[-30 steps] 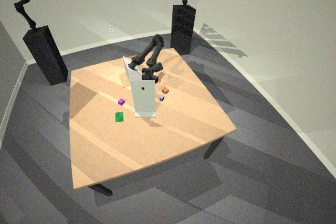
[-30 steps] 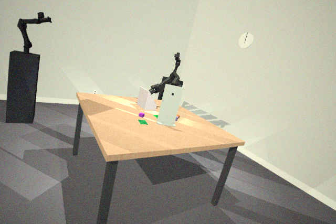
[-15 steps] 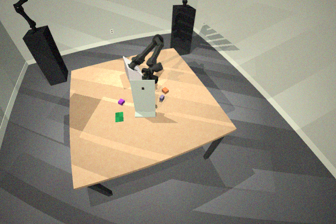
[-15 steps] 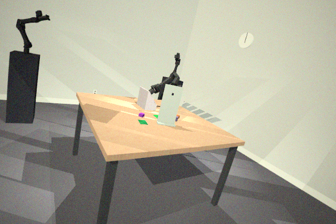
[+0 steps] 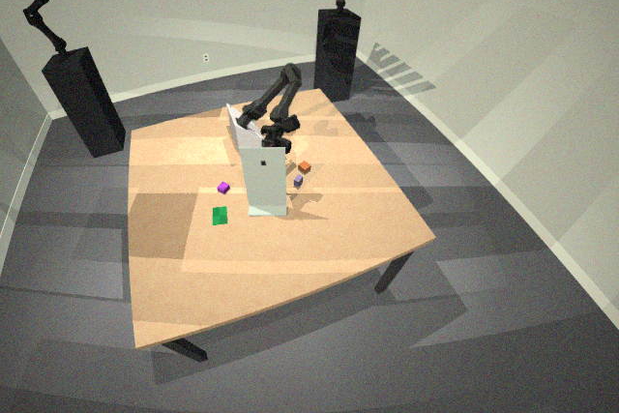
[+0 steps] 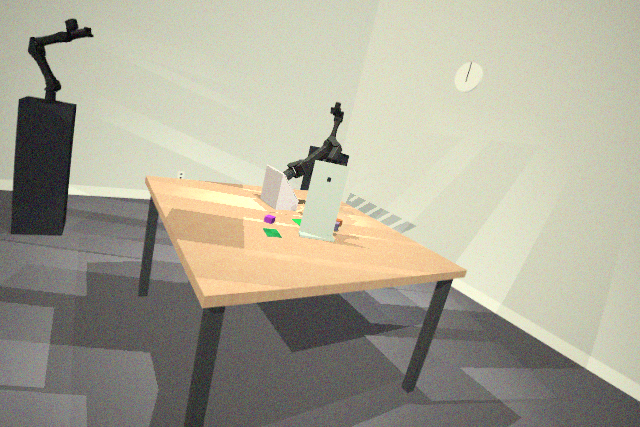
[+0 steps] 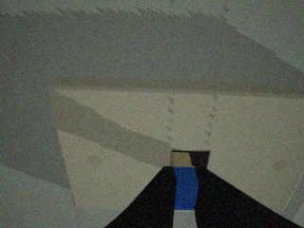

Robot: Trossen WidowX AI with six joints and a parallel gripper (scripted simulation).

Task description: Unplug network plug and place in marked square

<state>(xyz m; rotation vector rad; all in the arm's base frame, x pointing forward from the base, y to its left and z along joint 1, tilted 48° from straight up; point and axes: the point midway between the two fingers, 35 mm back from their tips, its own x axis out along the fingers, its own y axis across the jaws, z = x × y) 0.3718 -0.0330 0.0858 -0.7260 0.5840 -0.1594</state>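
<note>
The green marked square is 28 cm below my gripper tip, 14 cm behind it and 3 cm to the left of it. Also, from my gripper tip: grey panel (11 cm below, 3 cm ahead, 1 cm to the right); lilac block (26 cm below, 17 cm to the left, 7 cm behind); green patch (28 cm below, 23 cm to the right).
</note>
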